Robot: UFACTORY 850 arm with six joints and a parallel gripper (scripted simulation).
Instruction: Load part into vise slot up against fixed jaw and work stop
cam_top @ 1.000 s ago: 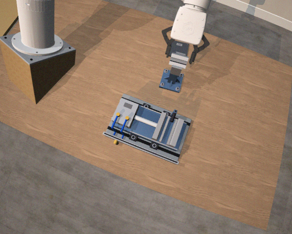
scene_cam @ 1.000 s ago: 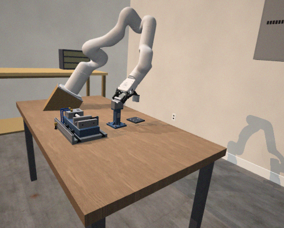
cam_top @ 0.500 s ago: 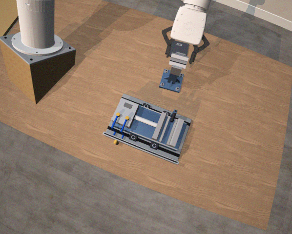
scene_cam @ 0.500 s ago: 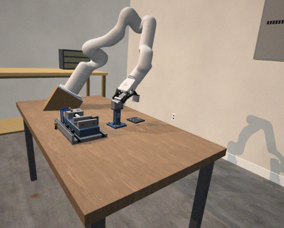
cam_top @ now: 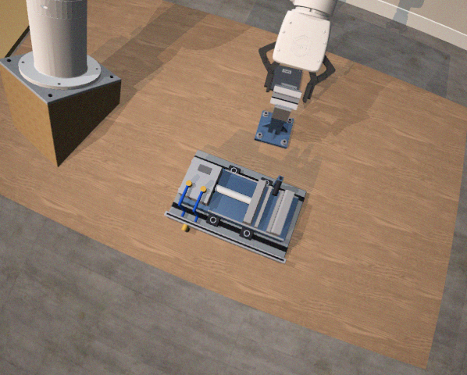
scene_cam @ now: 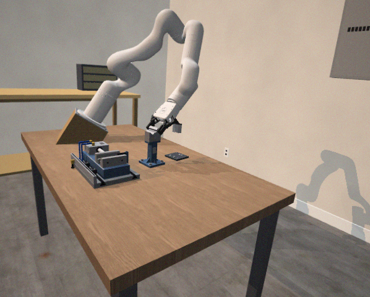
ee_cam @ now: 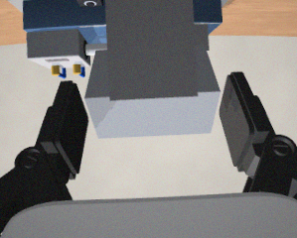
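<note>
The part is 1 cm to the right of my hand and 1 cm below it. The rest, counted from my hand: work stop (18 cm to the right, 8 cm below, 8 cm ahead); V-block post (11 cm below, 1 cm to the right); infeed plate (16 cm below, 15 cm to the left, 5 cm behind).
</note>
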